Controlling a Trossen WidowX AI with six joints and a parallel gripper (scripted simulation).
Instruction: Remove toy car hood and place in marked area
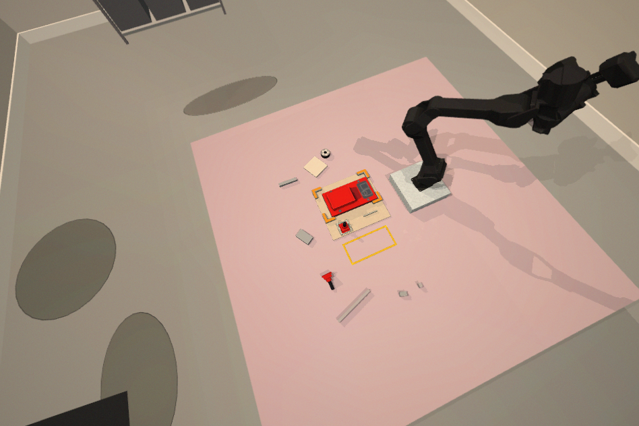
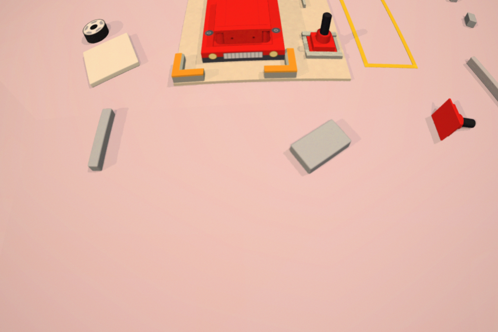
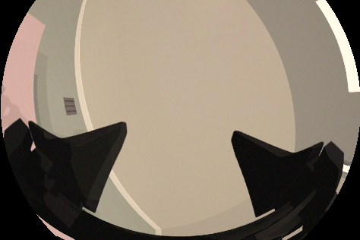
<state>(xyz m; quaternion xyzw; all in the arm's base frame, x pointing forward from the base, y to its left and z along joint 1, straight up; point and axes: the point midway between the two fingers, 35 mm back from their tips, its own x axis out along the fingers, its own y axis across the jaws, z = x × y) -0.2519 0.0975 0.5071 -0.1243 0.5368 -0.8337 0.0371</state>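
The red hood is 610 mm ahead of my gripper tip, 520 mm below it and 180 mm to the right of it. Round my gripper tip: black wheel 560 mm ahead, 550 mm below, 420 mm to the right; then beige tile 630 mm ahead, 550 mm below, 380 mm to the right.
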